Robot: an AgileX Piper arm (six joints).
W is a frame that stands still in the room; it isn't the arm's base.
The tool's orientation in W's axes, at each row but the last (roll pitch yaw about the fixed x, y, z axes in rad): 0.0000, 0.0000, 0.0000; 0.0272, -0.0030, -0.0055; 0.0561, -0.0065, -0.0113; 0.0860, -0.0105, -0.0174; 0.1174, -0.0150, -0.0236; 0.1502, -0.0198, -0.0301; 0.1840, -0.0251, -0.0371
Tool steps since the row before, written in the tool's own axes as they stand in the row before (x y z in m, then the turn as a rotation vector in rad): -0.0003, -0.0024, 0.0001, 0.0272, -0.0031, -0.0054; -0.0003, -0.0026, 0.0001, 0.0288, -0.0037, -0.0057; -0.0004, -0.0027, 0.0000, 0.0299, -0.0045, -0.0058; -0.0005, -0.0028, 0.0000, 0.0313, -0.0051, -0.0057; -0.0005, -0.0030, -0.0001, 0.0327, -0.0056, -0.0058; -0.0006, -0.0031, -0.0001, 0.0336, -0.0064, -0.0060; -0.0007, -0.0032, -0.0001, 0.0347, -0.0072, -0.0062
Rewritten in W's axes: -0.0003, -0.0024, 0.0001, 0.0272, -0.0031, -0.0054; -0.0003, -0.0026, 0.0000, 0.0288, -0.0037, -0.0057; -0.0004, -0.0027, -0.0002, 0.0299, -0.0045, -0.0058; -0.0005, -0.0028, -0.0002, 0.0313, -0.0051, -0.0058; -0.0006, -0.0030, -0.0005, 0.0327, -0.0057, -0.0059; -0.0007, -0.0030, -0.0006, 0.0336, -0.0064, -0.0062; -0.0008, -0.0031, -0.0007, 0.0346, -0.0072, -0.0065
